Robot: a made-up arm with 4 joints.
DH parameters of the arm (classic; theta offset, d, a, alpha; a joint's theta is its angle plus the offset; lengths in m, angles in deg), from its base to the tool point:
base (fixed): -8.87 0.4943 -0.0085 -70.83
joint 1: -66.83 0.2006 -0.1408 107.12
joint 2: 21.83 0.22 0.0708 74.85
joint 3: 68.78 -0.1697 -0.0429 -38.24
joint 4: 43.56 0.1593 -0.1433 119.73
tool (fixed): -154.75 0.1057 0 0
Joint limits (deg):
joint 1: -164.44..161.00
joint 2: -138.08..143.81
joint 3: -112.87..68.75
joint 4: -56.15..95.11
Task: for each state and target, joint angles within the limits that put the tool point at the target. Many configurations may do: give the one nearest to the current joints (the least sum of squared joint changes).
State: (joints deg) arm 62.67 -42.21 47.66 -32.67
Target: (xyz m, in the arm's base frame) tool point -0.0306 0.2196 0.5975
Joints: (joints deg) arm 72.40 6.48 32.72 -56.15
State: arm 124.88 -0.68 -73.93 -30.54
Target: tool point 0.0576 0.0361 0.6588
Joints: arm 123.62 -42.69 -39.15 16.74
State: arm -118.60 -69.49 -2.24 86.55
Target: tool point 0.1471 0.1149 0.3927
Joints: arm -153.84 -37.80 -23.36 44.20
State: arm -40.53 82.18 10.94 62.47
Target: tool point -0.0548 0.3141 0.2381
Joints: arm -66.33 79.72 28.84 54.73
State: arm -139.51 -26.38 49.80 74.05
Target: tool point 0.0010 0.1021 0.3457
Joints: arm -102.55 -53.00 40.99 14.26
